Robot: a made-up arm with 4 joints. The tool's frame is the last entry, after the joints. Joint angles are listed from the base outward. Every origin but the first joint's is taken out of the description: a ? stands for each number. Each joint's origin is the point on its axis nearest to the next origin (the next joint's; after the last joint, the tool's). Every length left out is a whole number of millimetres.
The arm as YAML. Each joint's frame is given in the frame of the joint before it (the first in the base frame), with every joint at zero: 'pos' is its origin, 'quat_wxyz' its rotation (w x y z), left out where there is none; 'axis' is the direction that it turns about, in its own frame. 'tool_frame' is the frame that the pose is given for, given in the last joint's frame.
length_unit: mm
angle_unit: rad
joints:
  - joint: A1
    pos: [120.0, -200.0, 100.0]
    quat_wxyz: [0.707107, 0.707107, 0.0, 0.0]
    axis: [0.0, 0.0, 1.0]
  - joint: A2
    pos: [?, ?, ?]
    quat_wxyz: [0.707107, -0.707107, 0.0, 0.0]
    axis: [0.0, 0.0, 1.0]
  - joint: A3
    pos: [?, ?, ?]
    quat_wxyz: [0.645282, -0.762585, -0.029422, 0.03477]
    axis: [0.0, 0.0, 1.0]
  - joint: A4
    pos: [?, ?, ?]
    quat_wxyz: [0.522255, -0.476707, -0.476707, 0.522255]
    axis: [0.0, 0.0, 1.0]
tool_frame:
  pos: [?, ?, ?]
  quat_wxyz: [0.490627, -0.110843, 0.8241, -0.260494]
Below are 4 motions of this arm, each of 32 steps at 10 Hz.
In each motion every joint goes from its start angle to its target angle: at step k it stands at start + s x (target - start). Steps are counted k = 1, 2, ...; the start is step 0. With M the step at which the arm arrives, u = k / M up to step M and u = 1 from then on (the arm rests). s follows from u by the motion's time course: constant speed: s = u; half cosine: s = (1 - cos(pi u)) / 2; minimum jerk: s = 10 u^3 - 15 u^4 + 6 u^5.
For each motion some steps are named. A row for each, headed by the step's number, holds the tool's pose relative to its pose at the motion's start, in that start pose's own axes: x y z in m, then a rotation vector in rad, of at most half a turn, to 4 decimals.
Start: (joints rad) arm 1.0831 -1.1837 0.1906 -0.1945
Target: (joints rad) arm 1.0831 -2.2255 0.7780 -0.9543
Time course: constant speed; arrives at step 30
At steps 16, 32:
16: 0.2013 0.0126 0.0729 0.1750 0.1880 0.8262
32: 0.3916 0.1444 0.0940 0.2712 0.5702 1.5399

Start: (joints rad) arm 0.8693 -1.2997 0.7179 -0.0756
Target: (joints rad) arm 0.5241 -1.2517 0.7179 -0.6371
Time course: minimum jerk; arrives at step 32
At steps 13, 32:
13: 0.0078 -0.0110 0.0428 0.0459 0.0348 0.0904
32: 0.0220 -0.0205 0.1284 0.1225 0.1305 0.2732

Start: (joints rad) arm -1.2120 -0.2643 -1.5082 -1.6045
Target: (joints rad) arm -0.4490 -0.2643 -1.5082 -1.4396
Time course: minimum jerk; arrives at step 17
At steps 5, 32:
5: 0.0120 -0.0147 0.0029 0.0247 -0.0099 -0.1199
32: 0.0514 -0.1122 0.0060 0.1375 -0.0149 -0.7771

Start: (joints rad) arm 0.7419 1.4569 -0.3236 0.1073
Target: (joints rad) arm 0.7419 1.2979 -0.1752 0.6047
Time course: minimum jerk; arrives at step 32
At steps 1, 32:
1: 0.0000 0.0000 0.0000 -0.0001 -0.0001 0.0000
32: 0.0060 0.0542 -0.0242 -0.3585 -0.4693 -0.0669

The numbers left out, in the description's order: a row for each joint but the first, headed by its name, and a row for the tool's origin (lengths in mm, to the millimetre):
A2: 0.0 157.0 0.0
A3: -152.0 391.0 0.0
A4: 42.0 26.0 0.0
tool: 138.0 38.0 0.0

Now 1 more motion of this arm.
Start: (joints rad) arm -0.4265 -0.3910 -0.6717 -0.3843
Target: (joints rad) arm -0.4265 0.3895 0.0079 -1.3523
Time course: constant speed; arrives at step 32
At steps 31, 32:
31: -0.1255 -0.1942 -0.3545 1.2477 -0.2095 0.6374
32: -0.1287 -0.1932 -0.3686 1.2757 -0.2256 0.6632

